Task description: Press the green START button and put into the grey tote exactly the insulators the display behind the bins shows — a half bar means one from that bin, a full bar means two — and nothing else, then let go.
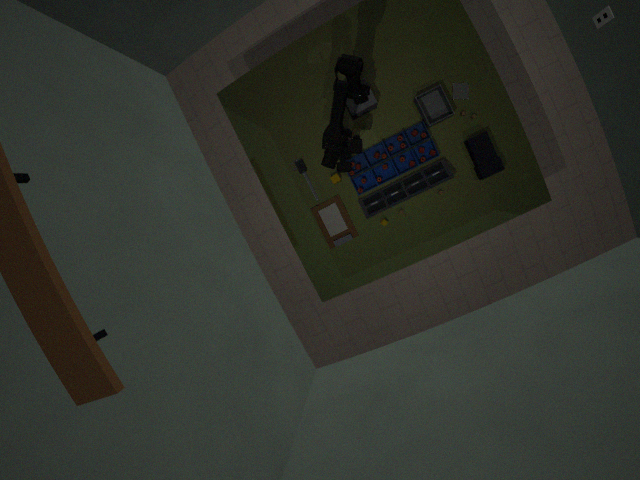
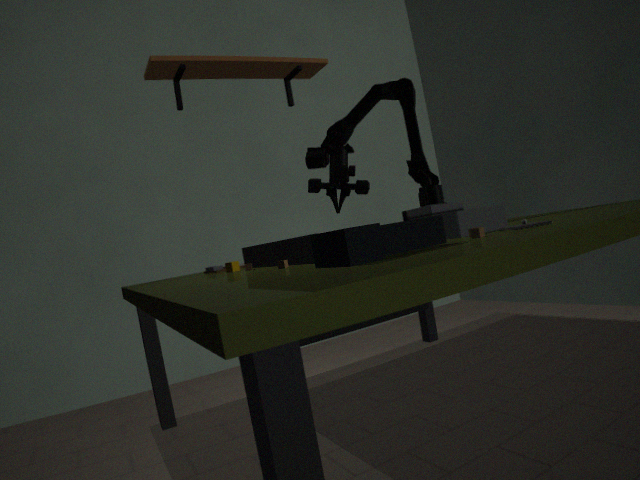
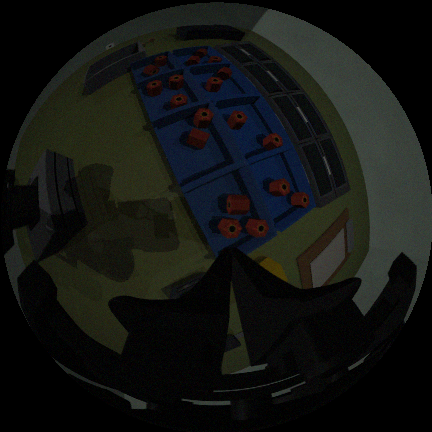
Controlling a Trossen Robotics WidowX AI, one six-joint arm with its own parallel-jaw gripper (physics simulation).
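Places are measured from the arm's base along level axes (x ahead, y left, z up), in millimetres.
Pixels of known places: gripper, fingertip midpoint: [image 1: 350, 156] [image 2: 338, 213] [image 3: 228, 253]; arm's base, origin of the base link: [image 1: 360, 96] [image 2: 433, 206] [image 3: 32, 204].
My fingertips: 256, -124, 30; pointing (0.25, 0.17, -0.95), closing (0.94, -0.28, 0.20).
Observation:
Ahead of a thing's pixels: the offset from my fingertips to its middle, as dx, dy, dz. "*": to the spot under its first point.
My gripper [image 1: 343, 168] [image 2: 338, 210] [image 3: 228, 253] is shut and empty, with its tips above the table near the end of the bins beside a yellow cube. The blue bins [image 1: 393, 160] [image 3: 205, 161] stand in two rows of four. They hold red-orange insulators @[+49, +20, -96] [image 3: 237, 204]; the near bin by my fingertips has three, and the one beside it has two. The grey tote @[-118, +444, -87] [image 1: 434, 104] [image 3: 112, 70] stands past the far end, with no insulator visible inside. The dark display [image 1: 405, 189] [image 3: 290, 107] shows pale bars, too dim to read for certain. The green START button cannot be made out.
A yellow cube @[+71, -104, -95] [image 1: 336, 178] [image 3: 272, 269] lies near the bins, another yellow cube @[+350, +67, -101] [image 1: 384, 222] [image 2: 232, 266] behind the display. A brown-framed board @[+280, -176, -105] [image 1: 331, 219] [image 3: 327, 260], a long-handled tool @[* -49, -256, -95] [image 1: 300, 165] and a black box @[+167, +609, -86] [image 1: 484, 155] [image 3: 210, 33] lie around. A grey square @[* -159, +592, -101] [image 1: 460, 90] is beside the tote.

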